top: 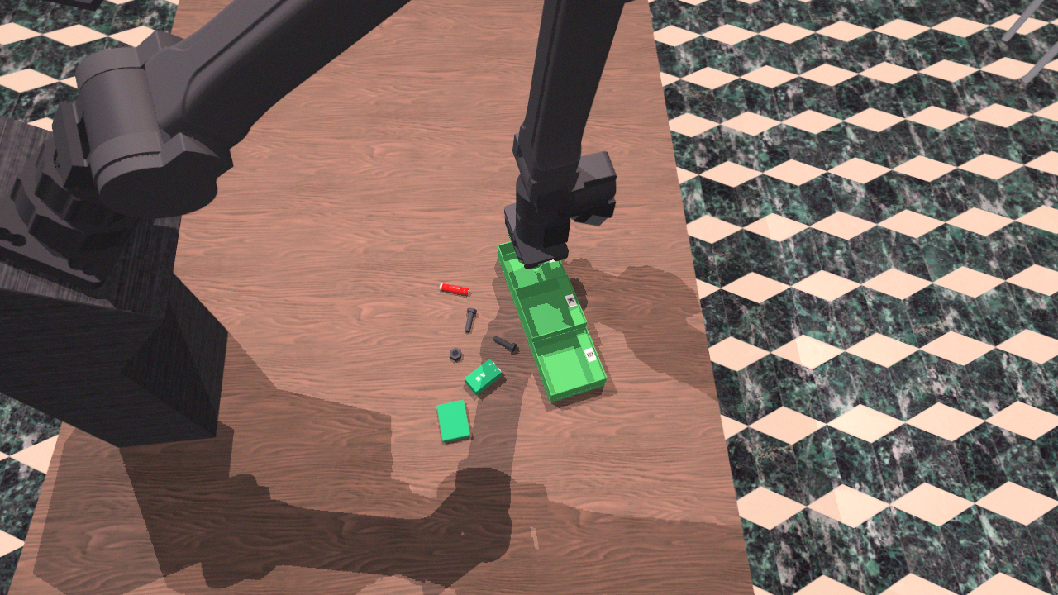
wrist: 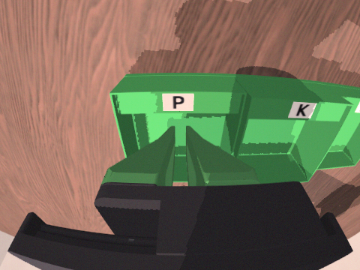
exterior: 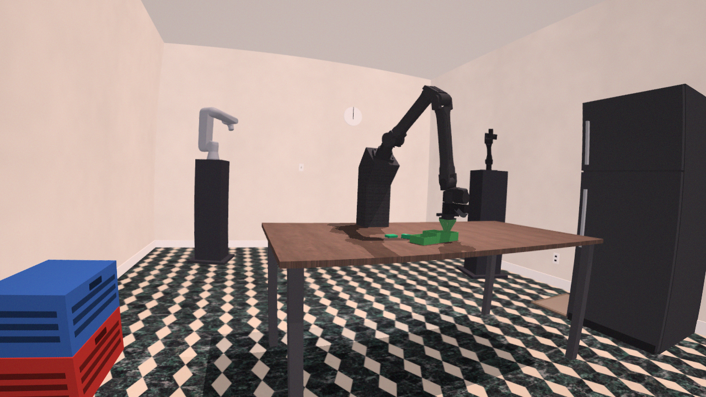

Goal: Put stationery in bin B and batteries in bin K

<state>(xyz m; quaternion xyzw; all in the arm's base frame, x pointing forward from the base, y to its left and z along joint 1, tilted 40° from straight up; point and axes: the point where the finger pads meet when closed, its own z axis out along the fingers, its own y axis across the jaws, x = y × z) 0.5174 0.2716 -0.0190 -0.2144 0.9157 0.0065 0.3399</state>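
The flat green pad is 26 cm to the right of my hand, 6 cm behind it and 3 cm below it. The rest, counted from my hand: red cylindrical battery: 11 cm behind, 6 cm to the right, 3 cm below; black nut: 16 cm to the right, 8 cm behind, 3 cm below; joined green bins: 7 cm to the right, 4 cm ahead, 1 cm below.
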